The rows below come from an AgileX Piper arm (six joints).
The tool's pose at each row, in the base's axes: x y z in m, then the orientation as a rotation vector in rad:
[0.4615, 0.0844, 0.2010, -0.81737, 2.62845, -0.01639]
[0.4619, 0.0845, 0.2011, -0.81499, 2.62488, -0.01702]
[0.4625, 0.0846, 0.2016, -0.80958, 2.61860, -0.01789]
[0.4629, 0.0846, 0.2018, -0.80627, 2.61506, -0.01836]
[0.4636, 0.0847, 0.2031, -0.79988, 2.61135, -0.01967]
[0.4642, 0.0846, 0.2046, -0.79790, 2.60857, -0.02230]
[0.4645, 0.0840, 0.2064, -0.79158, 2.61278, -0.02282]
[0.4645, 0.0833, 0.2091, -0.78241, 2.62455, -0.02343]
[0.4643, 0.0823, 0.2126, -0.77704, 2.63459, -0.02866]
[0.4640, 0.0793, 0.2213, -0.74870, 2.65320, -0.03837]
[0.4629, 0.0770, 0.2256, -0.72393, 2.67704, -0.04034]
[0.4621, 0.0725, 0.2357, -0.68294, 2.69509, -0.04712]
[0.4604, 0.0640, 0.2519, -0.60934, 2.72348, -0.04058]
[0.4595, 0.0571, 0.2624, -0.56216, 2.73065, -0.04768]
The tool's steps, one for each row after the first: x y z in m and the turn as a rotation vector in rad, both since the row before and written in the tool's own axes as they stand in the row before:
[-0.0004, -0.0001, 0.0001, 0.00182, -0.00374, 0.00078]
[-0.0007, -0.0003, -0.0002, 0.00330, -0.00691, 0.00224]
[-0.0004, -0.0002, 0.0000, 0.00191, -0.00396, 0.00144]
[-0.0011, -0.0005, -0.0009, 0.00318, -0.00466, 0.00336]
[-0.0010, -0.0006, -0.0012, 0.00287, -0.00248, 0.00039]
[-0.0006, -0.0009, -0.0016, 0.00071, 0.00255, 0.00501]
[-0.0006, -0.0009, -0.0025, -0.00046, 0.00896, 0.00839]
[-0.0006, -0.0012, -0.0034, 0.00222, 0.00920, 0.00480]
[-0.0014, -0.0035, -0.0084, 0.00785, 0.01309, 0.02121]
[0.0005, -0.0020, -0.0046, 0.00059, 0.01749, 0.02063]
[-0.0006, -0.0047, -0.0100, 0.00805, 0.01002, 0.02983]
[-0.0001, -0.0086, -0.0162, 0.00235, 0.01218, 0.05504]
[0.0002, -0.0070, -0.0105, 0.01109, 0.00005, 0.03226]

